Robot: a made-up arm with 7 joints.
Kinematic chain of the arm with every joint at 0, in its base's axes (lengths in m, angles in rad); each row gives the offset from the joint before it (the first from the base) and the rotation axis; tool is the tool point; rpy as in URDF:
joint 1: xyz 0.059 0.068 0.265 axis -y
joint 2: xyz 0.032 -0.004 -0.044 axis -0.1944 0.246 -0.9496
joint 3: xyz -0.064 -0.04 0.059 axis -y
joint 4: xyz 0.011 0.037 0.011 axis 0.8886 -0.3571 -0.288
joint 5: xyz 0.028 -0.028 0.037 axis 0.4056 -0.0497 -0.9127
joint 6: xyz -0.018 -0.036 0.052 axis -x
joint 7: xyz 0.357 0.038 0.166 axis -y
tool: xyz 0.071 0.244 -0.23 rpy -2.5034 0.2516 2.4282
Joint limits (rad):
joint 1: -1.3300..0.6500
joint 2: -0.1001..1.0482
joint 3: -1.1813..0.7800
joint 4: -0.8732..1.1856
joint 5: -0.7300..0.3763
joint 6: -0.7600..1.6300
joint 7: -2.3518..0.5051
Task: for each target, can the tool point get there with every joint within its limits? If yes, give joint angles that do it. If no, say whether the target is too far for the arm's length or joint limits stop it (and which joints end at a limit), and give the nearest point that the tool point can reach.
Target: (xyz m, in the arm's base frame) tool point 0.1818 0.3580 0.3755
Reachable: yes | joints 0.2137 0.1726 -0.1996 -0.4945 -0.1601 -0.1784 -1.6190
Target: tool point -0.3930 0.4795 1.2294
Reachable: no: too far | nearest point -0.1912 0.2899 0.8241 | short by 0.491 m
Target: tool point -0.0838 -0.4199 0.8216
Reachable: no: joint limits stop it (at a limit: joint 2, joint 3, joint 5, joint 6, joint 7) | nearest point -0.0667 -0.3595 0.7550 | short by 0.092 m
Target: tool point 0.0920 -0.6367 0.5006
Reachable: no: joint limits stop it (at a limit: joint 1, joint 4, joint 5, joint 6, joint 7) | nearest point 0.0890 -0.5232 0.4715 | short by 0.117 m
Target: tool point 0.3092 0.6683 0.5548
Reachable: no: joint limits stop it (at a limit: joint 3, joint 5, joint 6, joint 7) | nearest point 0.2782 0.5629 0.5189 | short by 0.116 m
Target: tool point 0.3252 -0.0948 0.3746
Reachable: yes | joints 0.1674 0.7671 -0.9396 0.6725 0.1385 0.1641 -1.8095
